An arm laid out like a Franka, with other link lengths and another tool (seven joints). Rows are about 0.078 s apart.
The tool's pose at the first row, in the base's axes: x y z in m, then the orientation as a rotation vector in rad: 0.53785 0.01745 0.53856 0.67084 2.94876 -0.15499
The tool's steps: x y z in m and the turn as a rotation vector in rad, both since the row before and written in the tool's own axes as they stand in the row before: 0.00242 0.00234 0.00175 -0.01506 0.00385 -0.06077; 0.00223 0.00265 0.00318 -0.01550 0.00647 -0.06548; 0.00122 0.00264 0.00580 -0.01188 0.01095 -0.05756; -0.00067 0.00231 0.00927 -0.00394 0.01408 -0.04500; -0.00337 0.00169 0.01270 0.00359 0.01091 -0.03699
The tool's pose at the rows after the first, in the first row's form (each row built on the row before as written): 0.53686 0.02036 0.53633 0.58056 2.97240 -0.13680; 0.53610 0.02328 0.53273 0.48301 2.99710 -0.11750; 0.53630 0.02562 0.52668 0.39761 3.02148 -0.10188; 0.53831 0.02695 0.51741 0.33148 3.04468 -0.09671; 0.54285 0.02698 0.50496 0.27691 3.06239 -0.10294
